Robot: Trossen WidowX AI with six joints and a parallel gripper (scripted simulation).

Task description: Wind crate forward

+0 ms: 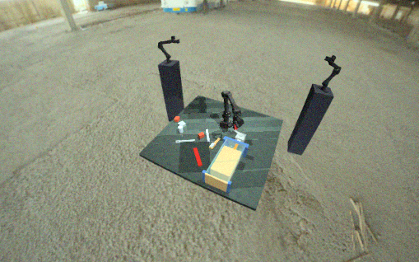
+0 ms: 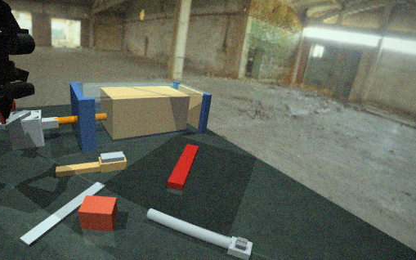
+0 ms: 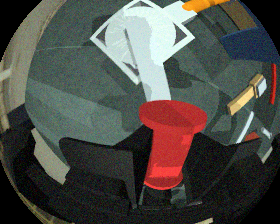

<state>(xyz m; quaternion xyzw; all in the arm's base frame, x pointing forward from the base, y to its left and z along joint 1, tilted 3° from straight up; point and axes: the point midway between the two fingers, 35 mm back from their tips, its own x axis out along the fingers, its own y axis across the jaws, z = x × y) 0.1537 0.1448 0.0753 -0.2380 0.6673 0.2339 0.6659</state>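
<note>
Right now my gripper tip is 2 cm short of the winch handle, 3 cm to the right of it and 1 cm above it. Round my gripper tip: wooden-handled tool (19 cm ahead, 17 cm to the right, 10 cm below); then winch (4 cm ahead, 8 cm to the left, 8 cm below); then red knob (2 cm above).
</note>
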